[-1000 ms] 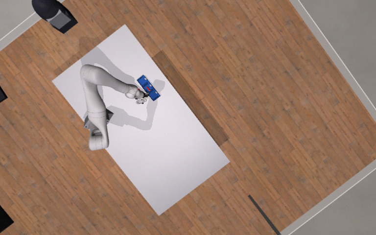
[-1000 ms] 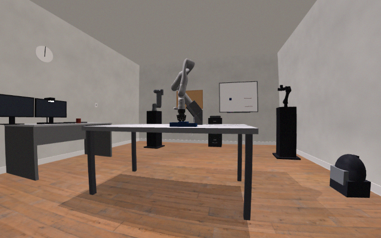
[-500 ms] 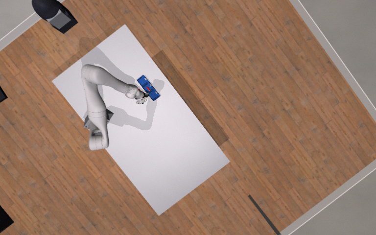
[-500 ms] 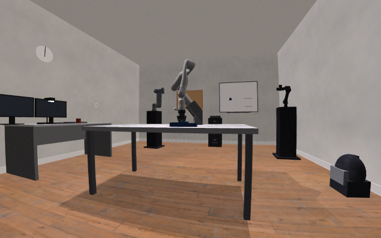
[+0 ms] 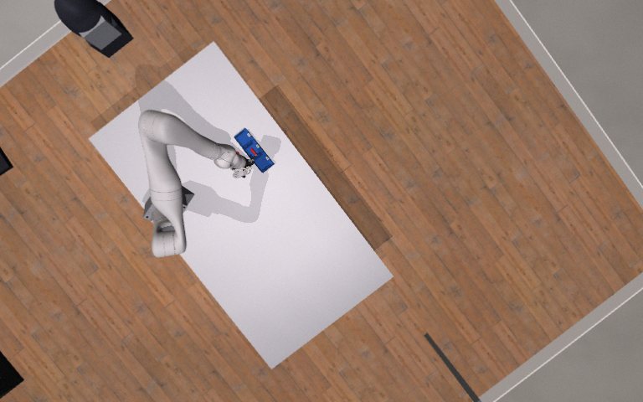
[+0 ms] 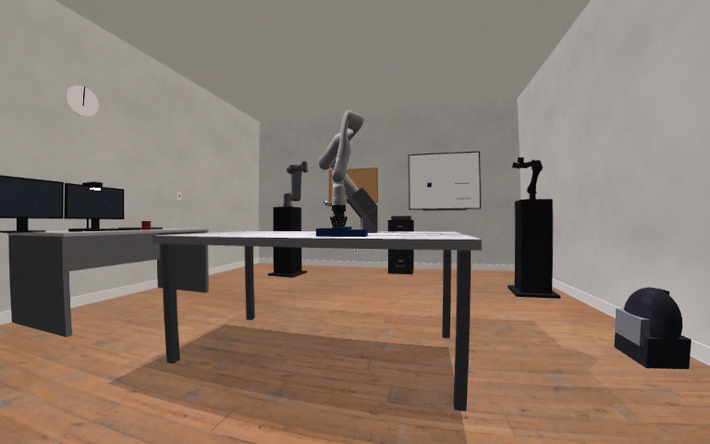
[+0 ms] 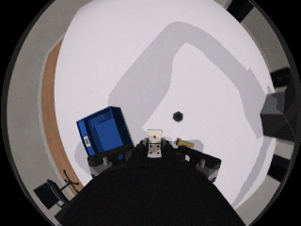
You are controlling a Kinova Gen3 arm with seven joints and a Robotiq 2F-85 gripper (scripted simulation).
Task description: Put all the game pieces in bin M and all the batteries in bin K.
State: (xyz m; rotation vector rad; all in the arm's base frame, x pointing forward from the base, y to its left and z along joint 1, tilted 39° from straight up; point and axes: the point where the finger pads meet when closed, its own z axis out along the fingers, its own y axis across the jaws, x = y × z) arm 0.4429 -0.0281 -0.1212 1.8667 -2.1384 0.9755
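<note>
The black piece is 5 cm behind my hand, 4 cm to the right of it and 2 cm below it. The rest, counted from my hand: red cylinder: 7 cm ahead, 5 cm to the left, 1 cm below; then white tile: 2 cm below; then bin: 8 cm ahead, 5 cm to the left.
</note>
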